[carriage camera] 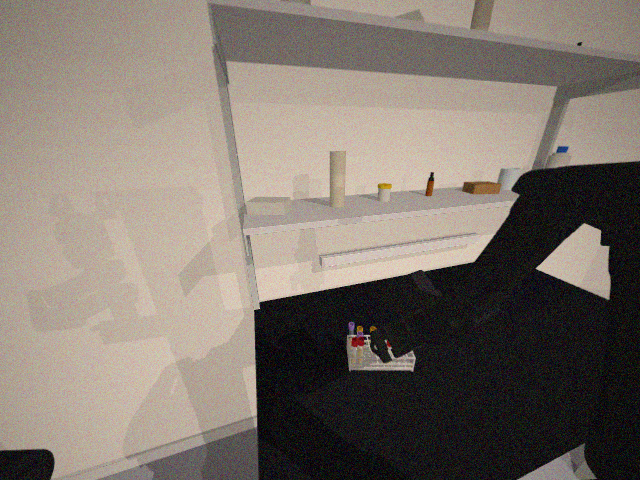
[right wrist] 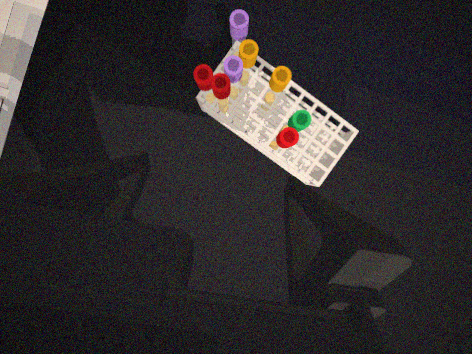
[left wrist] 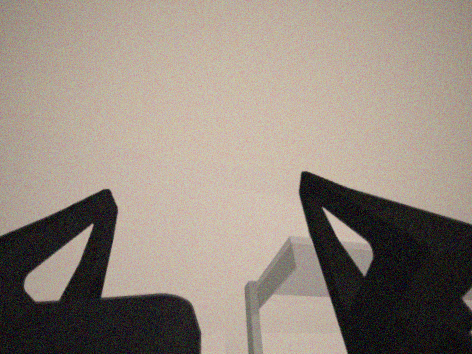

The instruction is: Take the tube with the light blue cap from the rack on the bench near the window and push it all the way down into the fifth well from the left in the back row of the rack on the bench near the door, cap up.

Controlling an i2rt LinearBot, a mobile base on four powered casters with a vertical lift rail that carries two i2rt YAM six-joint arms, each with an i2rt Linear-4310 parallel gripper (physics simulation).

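Places are measured from the left arm's base along level axes (x right, y down, z ahead), in centimetres.
Pixels of known places: left gripper, fingertip midpoint: [left wrist: 207,190]; right gripper, fingertip midpoint: [carriage camera: 386,341] [right wrist: 218,171].
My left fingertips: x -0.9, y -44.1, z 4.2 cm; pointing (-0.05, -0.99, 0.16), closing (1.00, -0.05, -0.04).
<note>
Behind a point stands the place of what it marks.
A white rack [carriage camera: 382,368] @(x 52.4, y 22.4, z 38.7 cm) [right wrist: 354,130] @(x 61.8, y 17.9, z 46.9 cm) stands on the black bench. Purple-capped tubes [carriage camera: 351,326] @(x 43.5, y 11.9, z 45.8 cm) [right wrist: 239,21] @(x 43.8, y 11.6, z 46.5 cm), orange-capped tubes [carriage camera: 372,329] @(x 49.8, y 11.7, z 44.1 cm) [right wrist: 281,77] @(x 50.2, y 11.6, z 44.2 cm), red-capped tubes [carriage camera: 354,341] @(x 43.4, y 11.6, z 39.6 cm) [right wrist: 203,76] @(x 43.7, y 11.6, z 40.1 cm) and one green-capped tube [right wrist: 300,120] @(x 54.1, y 11.6, z 41.7 cm) stand upright in it. A tube with a light blue cap does not show in any view. My right gripper [carriage camera: 393,356] [right wrist: 218,171] @(x 50.3, y 5.3, z 33.2 cm) is open and empty; in the carriage view it hangs in front of the rack's right half and partly hides it. My left gripper [left wrist: 207,190] @(x -0.9, y -44.1, z 4.2 cm) is open and empty, raised facing a bare wall.
Behind the bench, a shelf [carriage camera: 310,223] @(x 31.5, y -21.7, z 49.9 cm) holds a tall beige cylinder [carriage camera: 337,178] @(x 40.5, y -31.8, z 64.8 cm), a yellow-lidded jar [carriage camera: 384,192] @(x 58.5, y -25.6, z 71.9 cm), an amber bottle [carriage camera: 430,184] @(x 79.1, y -26.9, z 79.5 cm) and a brown box [carriage camera: 481,187] @(x 101.6, y -24.9, z 81.2 cm). A grey upper shelf [carriage camera: 387,54] @(x 55.3, y -65.9, z 70.8 cm) overhangs it. The right arm [carriage camera: 516,227] @(x 56.1, y -32.2, z 14.7 cm) crosses the carriage view's right side.
</note>
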